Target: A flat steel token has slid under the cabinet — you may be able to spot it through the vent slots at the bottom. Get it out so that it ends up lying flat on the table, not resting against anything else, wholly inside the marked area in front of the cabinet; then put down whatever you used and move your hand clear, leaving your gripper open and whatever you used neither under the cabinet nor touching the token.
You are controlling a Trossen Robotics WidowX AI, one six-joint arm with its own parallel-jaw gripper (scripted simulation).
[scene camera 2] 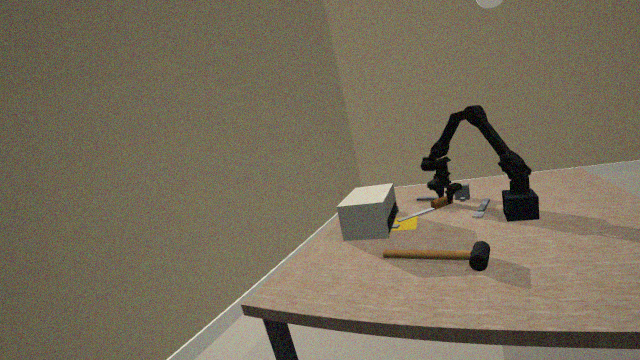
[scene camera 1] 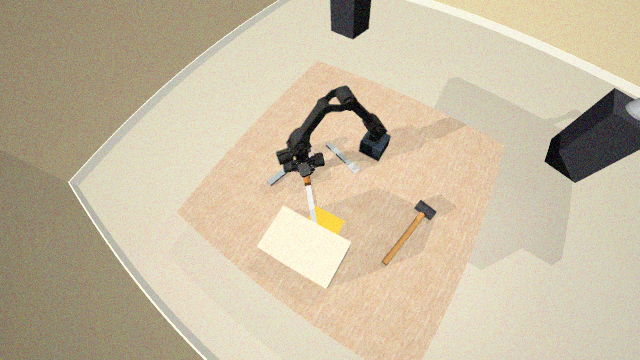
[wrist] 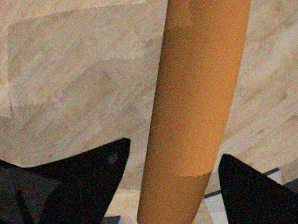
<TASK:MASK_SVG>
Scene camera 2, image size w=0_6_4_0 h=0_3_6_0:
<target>hammer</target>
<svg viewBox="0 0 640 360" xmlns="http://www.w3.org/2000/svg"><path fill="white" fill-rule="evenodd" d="M490 246L485 241L476 241L472 252L467 250L411 251L384 249L382 255L383 258L469 260L470 267L473 270L483 271L488 266Z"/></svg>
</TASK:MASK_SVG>
